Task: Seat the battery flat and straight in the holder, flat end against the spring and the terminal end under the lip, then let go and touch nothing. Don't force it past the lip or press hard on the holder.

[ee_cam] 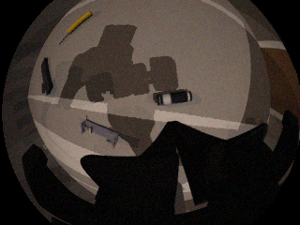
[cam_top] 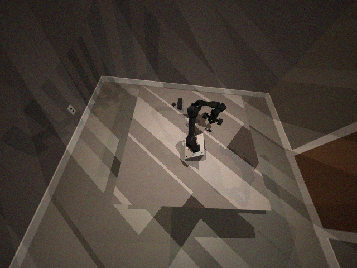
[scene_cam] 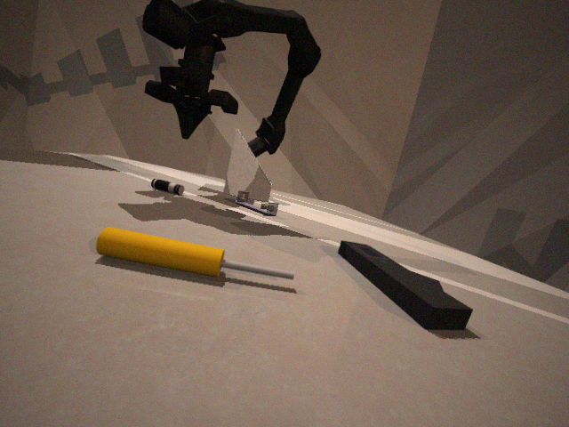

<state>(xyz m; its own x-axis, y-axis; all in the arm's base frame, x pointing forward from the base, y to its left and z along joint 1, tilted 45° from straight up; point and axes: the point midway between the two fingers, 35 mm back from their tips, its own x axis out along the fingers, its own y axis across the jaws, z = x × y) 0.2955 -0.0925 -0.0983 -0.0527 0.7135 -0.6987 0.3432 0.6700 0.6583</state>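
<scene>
Right now the battery is 110 mm below my gripper tip, 20 mm to the right of it and 10 mm behind it. Round my gripper tip: screwdriver: 340 mm ahead, 120 mm to the left, 110 mm below; then flat black block: 310 mm to the left, 300 mm ahead, 100 mm below.
</scene>
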